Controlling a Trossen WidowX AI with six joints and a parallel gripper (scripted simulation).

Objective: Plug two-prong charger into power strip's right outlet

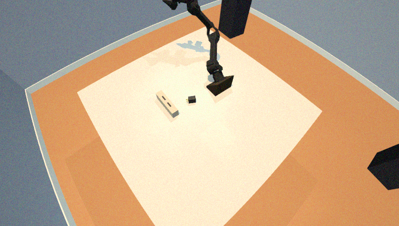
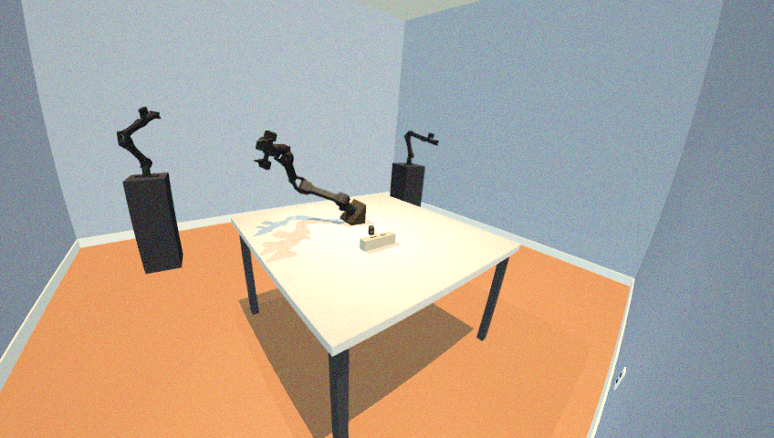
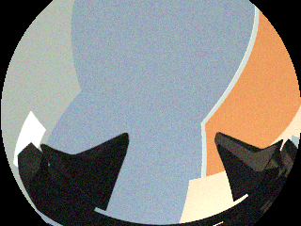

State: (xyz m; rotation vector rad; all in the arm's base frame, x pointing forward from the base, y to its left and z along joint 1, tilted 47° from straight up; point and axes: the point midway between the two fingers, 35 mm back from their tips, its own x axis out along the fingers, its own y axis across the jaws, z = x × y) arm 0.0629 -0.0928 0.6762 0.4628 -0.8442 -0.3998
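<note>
My gripper tip is 150 mm short of the charger, 580 mm to the right of it and 440 mm above it.
</note>
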